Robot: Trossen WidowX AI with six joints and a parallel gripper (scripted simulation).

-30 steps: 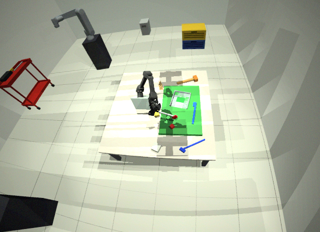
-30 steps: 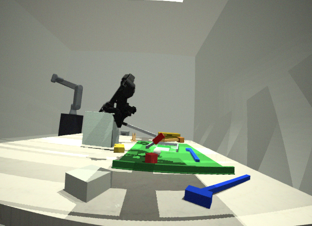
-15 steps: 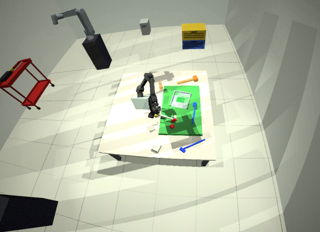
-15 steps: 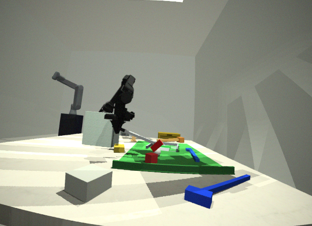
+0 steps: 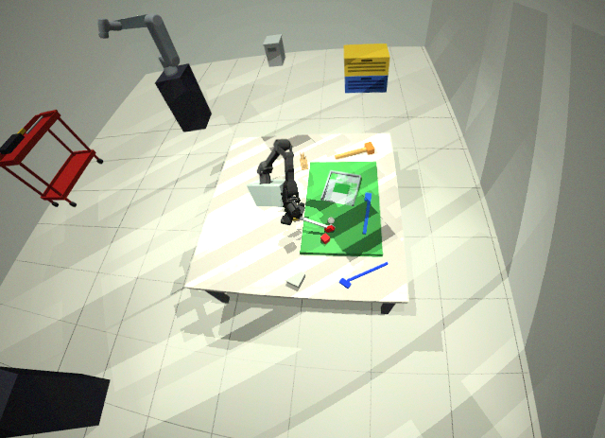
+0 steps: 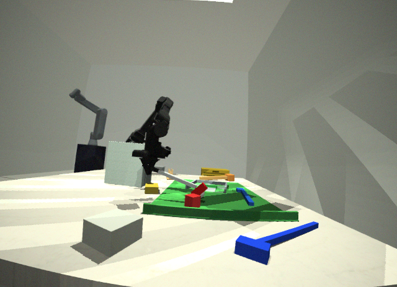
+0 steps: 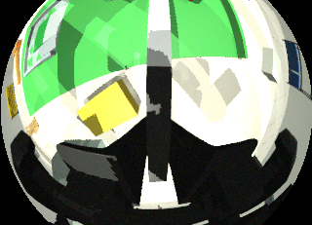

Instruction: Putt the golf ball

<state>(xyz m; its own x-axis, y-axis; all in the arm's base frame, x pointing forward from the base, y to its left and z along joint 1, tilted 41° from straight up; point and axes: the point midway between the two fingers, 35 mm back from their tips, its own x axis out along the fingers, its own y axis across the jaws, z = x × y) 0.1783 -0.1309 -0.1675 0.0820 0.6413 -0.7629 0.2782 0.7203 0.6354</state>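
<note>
The yellow block is 90 mm to the left of my gripper tip and 70 mm below it. From my gripper tip the other things lie so: white golf ball: 230 mm ahead, 60 mm below, 10 mm to the left; then red cube: 190 mm ahead, 110 mm to the right, 70 mm below; then red putter: 110 mm ahead, 30 mm to the right.
</note>
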